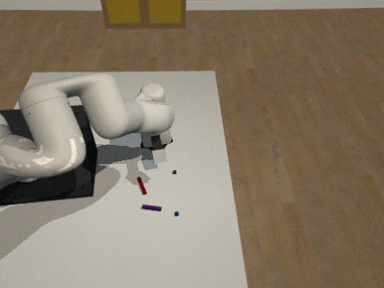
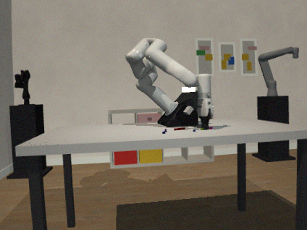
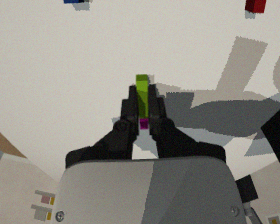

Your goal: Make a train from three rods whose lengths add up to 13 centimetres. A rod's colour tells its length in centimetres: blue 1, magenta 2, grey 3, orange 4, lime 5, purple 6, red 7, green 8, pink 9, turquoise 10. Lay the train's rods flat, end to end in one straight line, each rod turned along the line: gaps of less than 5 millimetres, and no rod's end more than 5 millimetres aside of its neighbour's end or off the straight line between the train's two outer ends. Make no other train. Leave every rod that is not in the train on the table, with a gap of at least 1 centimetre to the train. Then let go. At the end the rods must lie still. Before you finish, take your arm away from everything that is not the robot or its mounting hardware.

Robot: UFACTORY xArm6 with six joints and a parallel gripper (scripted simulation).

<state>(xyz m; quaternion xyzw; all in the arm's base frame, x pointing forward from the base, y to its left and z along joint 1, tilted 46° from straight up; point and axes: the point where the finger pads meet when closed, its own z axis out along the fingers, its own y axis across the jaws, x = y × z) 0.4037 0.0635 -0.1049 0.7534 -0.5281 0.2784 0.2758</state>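
Right now the lime rod is 20 mm below my hand. Round my hand: magenta rod 40 mm to the left, 20 mm below, 10 mm behind; red rod 140 mm to the right, 40 mm behind, 20 mm below; purple rod 220 mm to the right, 20 mm below.
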